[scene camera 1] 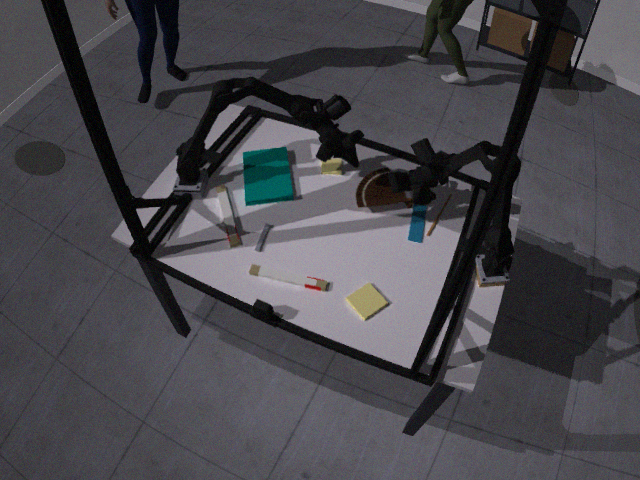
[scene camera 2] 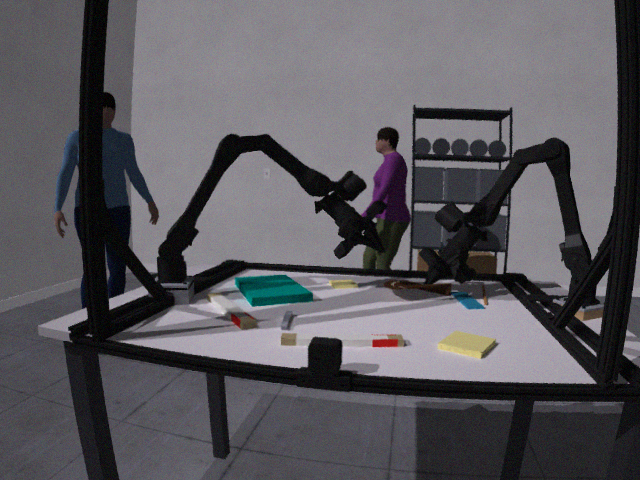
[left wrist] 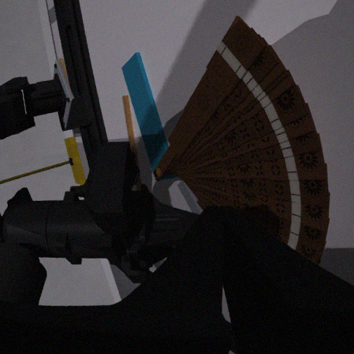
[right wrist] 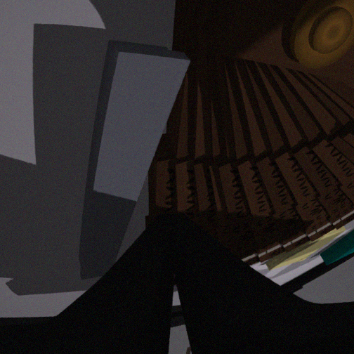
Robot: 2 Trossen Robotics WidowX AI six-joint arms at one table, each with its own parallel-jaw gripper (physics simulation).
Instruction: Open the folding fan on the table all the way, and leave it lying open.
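Seen in the pictures: left gripper, fingertip midpoint: (scene camera 1: 358,166) (scene camera 2: 383,251); left arm's base, origin of the base link: (scene camera 1: 189,178) (scene camera 2: 171,280); right arm's base, origin of the base link: (scene camera 1: 492,267).
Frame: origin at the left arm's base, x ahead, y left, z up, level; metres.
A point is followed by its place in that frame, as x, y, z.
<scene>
The brown folding fan (scene camera 1: 376,192) @[0.609, -0.003, -0.025] (scene camera 2: 418,287) @[0.618, -0.059, -0.016] (left wrist: 245,145) (right wrist: 240,192) lies on the table, spread in a broad wedge with a pale band near its outer edge. Its pivot points to the right in scene camera 1, beside the blue block. Part of the fan is hidden behind the fingers and the right arm. My right gripper (scene camera 1: 395,181) @[0.685, 0.044, -0.038] (scene camera 2: 430,279) @[0.685, 0.044, -0.038] (right wrist: 170,225) is shut and empty, low over the fan near one side edge; contact cannot be made out. My left gripper (scene camera 1: 356,162) @[0.545, 0.015, 0.065] (scene camera 2: 381,250) @[0.545, 0.015, 0.065] (left wrist: 216,217) is shut and empty, above the table to the left of the fan.
A blue block (scene camera 1: 417,224) @[0.739, -0.105, -0.044] (scene camera 2: 467,300) @[0.735, -0.109, -0.044] (left wrist: 145,102) and a thin brown stick (scene camera 1: 439,214) @[0.816, -0.058, -0.043] lie near the pivot. A grey block (right wrist: 140,125) lies beside the fan's side edge. A yellow block (scene camera 1: 331,166) @[0.461, 0.115, -0.040] and a teal book (scene camera 1: 267,175) @[0.257, 0.047, -0.028] (scene camera 2: 273,290) @[0.257, -0.001, -0.028] lie left of the fan.
</scene>
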